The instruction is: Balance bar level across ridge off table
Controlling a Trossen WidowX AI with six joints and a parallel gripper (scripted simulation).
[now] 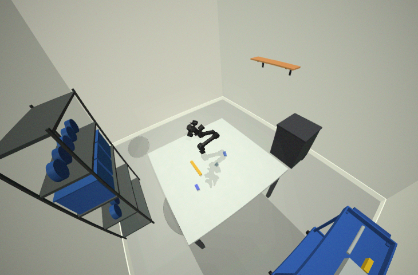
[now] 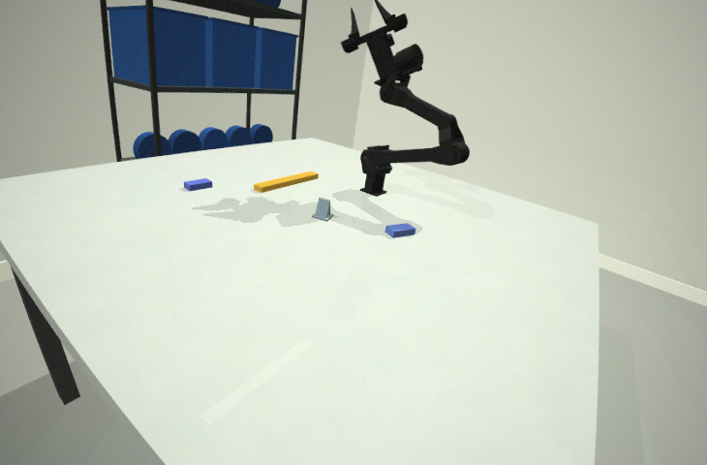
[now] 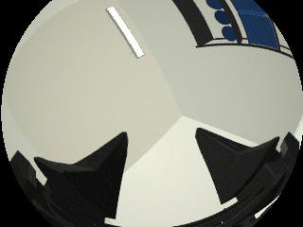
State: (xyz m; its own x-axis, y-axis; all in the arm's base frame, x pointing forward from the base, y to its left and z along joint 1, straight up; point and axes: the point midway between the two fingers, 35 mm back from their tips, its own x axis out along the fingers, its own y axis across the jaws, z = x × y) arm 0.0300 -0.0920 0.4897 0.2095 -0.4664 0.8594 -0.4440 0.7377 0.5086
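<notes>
My gripper tip is 14 cm short of the yellow bar, 9 cm to the left of it and 51 cm above it.
</notes>
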